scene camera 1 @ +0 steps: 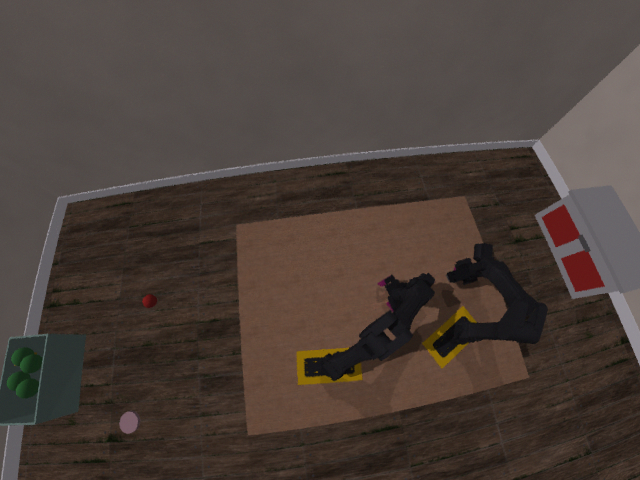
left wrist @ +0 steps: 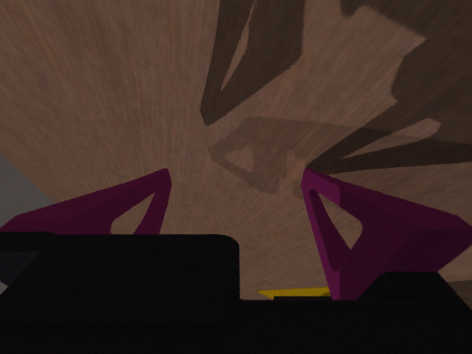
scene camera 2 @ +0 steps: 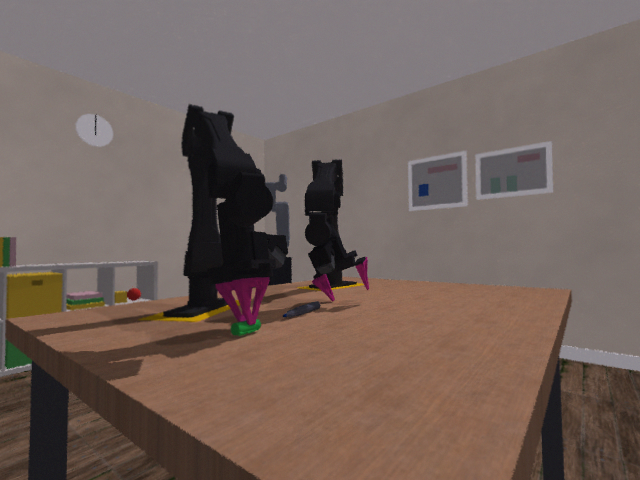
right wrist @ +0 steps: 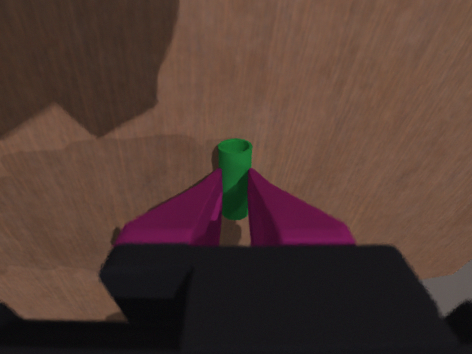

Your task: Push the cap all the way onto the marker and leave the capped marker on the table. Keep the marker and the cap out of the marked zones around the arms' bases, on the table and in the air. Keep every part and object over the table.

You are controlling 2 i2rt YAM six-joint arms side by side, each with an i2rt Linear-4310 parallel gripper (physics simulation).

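Pixels of known places: left gripper, fingertip midpoint: (scene camera 1: 382,293) (left wrist: 236,176) (scene camera 2: 350,295); right gripper, fingertip midpoint: (scene camera 2: 247,324) (right wrist: 235,177); left arm's base, origin of the base link: (scene camera 1: 329,365) (scene camera 2: 333,286); right arm's base, origin of the base link: (scene camera 1: 453,336) (scene camera 2: 203,308).
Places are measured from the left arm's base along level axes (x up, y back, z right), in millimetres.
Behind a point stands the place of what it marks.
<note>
The green cap (scene camera 2: 245,328) {x 14, y -355, z 622 mm} (right wrist: 235,155) {x 21, y -338, z 590 mm} is held low over the table by my right gripper (scene camera 2: 250,322) {x 15, y -342, z 609 mm} (right wrist: 235,177) {x 15, y -342, z 609 mm}, which is shut on it; its open end faces the top of the right wrist view. The dark marker (scene camera 2: 302,310) {x 11, y -303, z 448 mm} with a blue tip lies on the table in scene camera 2, between the two grippers in the picture. It does not show in the wrist views. My left gripper (scene camera 1: 385,294) {x 19, y -278, z 254 mm} (scene camera 2: 350,294) {x 19, y -278, z 254 mm} (left wrist: 236,176) {x 19, y -278, z 254 mm} is open and empty above the table, beyond the marker in scene camera 2.
Yellow marked zones surround the left arm's base (scene camera 1: 303,379) {x 1, y 45, z -106 mm} and the right arm's base (scene camera 1: 443,361) {x 1, y 29, z 479 mm}. The wooden table (scene camera 1: 289,268) {x 0, y -419, z -149 mm} (scene camera 2: 413,361) {x 0, y -604, z 549 mm} ends at its front edge in scene camera 2. The arms' shadows fall across the table. Shelves (scene camera 2: 105,289) stand beyond it.
</note>
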